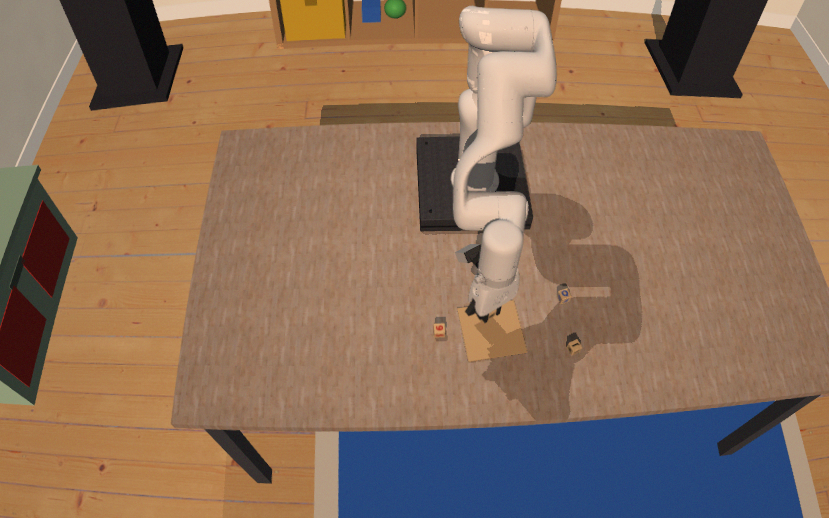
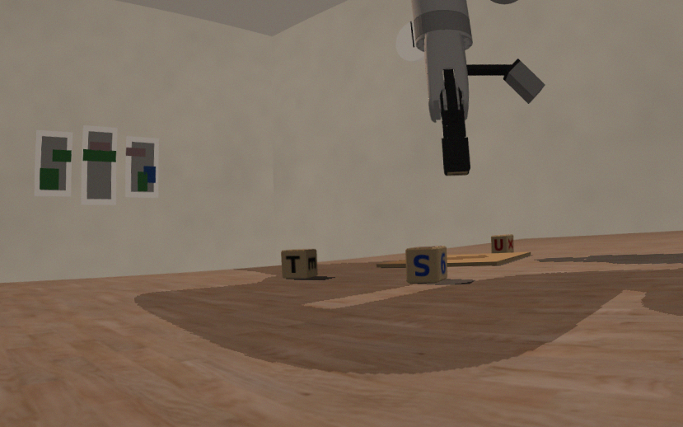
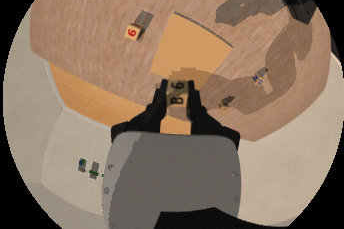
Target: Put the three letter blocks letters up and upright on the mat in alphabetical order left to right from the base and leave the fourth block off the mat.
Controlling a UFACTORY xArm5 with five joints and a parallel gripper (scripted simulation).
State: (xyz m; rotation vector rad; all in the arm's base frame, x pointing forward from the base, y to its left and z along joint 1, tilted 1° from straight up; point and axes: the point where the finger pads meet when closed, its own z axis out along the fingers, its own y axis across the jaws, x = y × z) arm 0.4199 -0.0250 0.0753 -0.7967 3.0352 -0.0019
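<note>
Right now the tan mat is 10 mm behind my hand, 20 mm to the left of it and 120 mm below it. Round my hand: letter block (10 mm behind, 100 mm to the right, 110 mm below).
</note>
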